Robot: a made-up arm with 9 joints. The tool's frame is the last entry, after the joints.
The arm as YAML. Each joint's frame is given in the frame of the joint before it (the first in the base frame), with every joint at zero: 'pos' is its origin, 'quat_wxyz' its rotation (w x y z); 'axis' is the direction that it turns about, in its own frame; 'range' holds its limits. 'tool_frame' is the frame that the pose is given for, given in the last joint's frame.
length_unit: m
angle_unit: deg
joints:
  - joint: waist
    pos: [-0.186, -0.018, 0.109]
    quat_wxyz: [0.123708, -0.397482, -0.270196, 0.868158]
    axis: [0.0, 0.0, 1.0]
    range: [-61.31, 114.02]
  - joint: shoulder
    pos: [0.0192, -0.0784, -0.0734]
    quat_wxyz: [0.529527, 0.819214, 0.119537, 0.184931]
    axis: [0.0, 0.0, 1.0]
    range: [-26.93, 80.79]
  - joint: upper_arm
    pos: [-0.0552, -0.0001, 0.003]
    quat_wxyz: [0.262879, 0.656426, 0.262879, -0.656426]
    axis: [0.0, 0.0, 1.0]
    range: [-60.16, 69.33]
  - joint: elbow
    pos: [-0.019, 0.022, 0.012]
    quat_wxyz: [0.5, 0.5, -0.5, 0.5]
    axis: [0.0, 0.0, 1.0]
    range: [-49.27, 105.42]
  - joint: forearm
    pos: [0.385, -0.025, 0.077]
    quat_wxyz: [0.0, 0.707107, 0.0, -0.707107]
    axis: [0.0, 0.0, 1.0]
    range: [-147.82, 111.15]
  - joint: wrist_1
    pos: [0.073, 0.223, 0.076]
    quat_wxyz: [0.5, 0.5, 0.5, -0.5]
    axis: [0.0, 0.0, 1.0]
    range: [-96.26, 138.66]
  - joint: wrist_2
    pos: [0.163, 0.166, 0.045]
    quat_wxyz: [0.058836, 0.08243, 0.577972, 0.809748]
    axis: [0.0, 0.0, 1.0]
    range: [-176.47, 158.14]
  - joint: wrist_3
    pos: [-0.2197, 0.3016, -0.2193]
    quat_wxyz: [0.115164, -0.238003, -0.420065, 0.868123]
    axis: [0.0, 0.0, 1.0]
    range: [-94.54, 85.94]
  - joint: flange
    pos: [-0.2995, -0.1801, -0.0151]
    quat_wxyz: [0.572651, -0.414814, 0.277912, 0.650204]
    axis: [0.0, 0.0, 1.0]
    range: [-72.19, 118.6]
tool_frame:
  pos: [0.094, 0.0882, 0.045]
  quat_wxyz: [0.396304, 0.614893, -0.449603, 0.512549]
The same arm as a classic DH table. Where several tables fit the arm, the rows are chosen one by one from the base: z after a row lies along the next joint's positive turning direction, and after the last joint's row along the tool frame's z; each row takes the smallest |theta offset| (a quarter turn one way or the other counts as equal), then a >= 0, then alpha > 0; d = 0 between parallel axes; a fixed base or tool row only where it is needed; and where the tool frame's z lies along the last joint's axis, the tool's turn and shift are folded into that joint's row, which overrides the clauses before.
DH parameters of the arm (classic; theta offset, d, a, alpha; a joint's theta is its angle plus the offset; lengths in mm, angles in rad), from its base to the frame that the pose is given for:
base (fixed): -1.1153 -2.7 -65.7 1.0027
waist: 1.3131 165.5 19.2 -1.9507
shoulder: -0.6179 87.4 38 -1.5708
upper_arm: -1.5708 52 19 -1.5708
elbow: 0 55 -25 -1.5708
forearm: 1.5708 -309 73 1.5708
wrist_1: 1.3566 -244.1 -124 1.2469
wrist_2: -0.5782 56.6 -357.1 1.0077
wrist_3: 0.642 -86.4 335.6 1.0456
flange: -1.4213 -77.3 114.8 1.732
tool (fixed): 1.544 -59.4 0 0
Joint limits (rad, base to tool): -1.0701..1.99 -0.47..1.4101 -1.05..1.21 -0.8599..1.8399 -2.5799..1.9399 -1.6801..2.4201 -3.08..2.7601 -1.65..1.4999 -1.26..2.07

